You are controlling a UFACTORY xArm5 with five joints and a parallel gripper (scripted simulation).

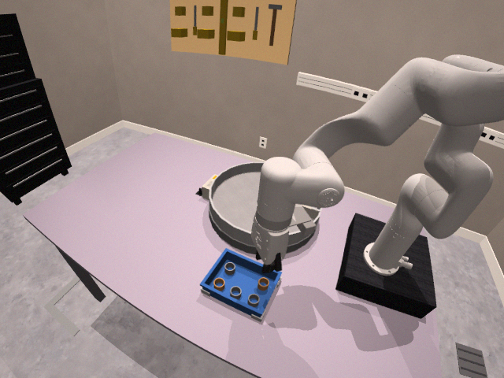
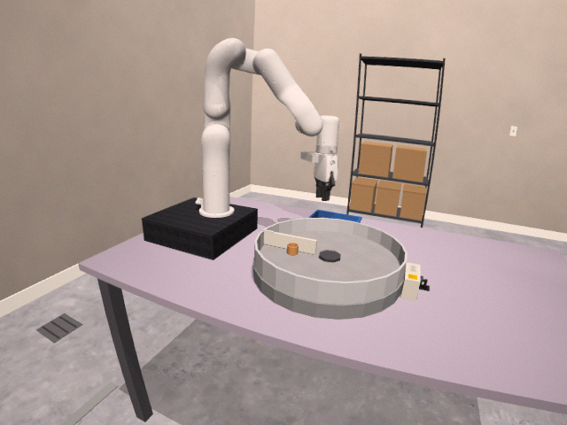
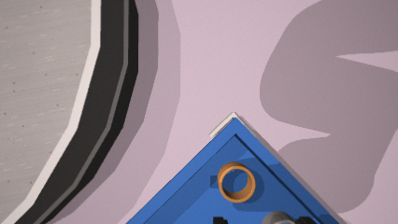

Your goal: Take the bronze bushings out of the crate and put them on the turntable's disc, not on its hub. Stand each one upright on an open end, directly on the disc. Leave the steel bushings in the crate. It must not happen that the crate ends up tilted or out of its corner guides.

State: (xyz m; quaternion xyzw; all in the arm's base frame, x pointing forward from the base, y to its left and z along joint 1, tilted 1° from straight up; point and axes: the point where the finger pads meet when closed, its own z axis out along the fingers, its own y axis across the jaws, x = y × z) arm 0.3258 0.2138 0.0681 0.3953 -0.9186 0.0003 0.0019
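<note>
Now: the blue crate 12 cm below my hand, 5 cm ahead of it and 2 cm to the left of it. From my hand the other things lie so: turntable disc 31 cm to the right, 12 cm ahead, 9 cm below.
</note>
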